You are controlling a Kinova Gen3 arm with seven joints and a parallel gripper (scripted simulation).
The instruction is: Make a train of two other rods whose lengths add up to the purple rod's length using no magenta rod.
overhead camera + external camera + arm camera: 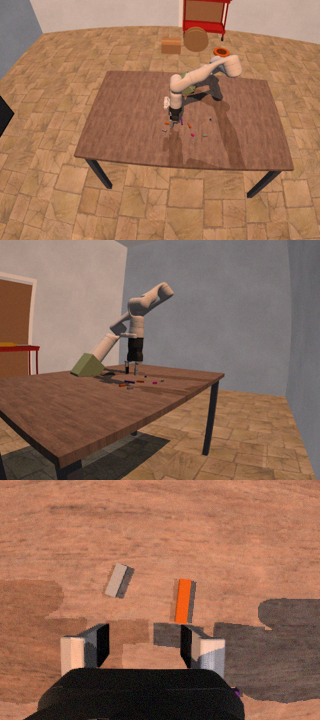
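My gripper is now 30 mm past the orange rod, 30 mm to the left of it and 70 mm above it. From my hand the other things lie so: magenta rod 50 mm ahead, 150 mm to the left, 70 mm below; then purple rod 60 mm behind, 70 mm to the left, 70 mm below; then blue rod 90 mm behind, 280 mm to the left, 70 mm below.
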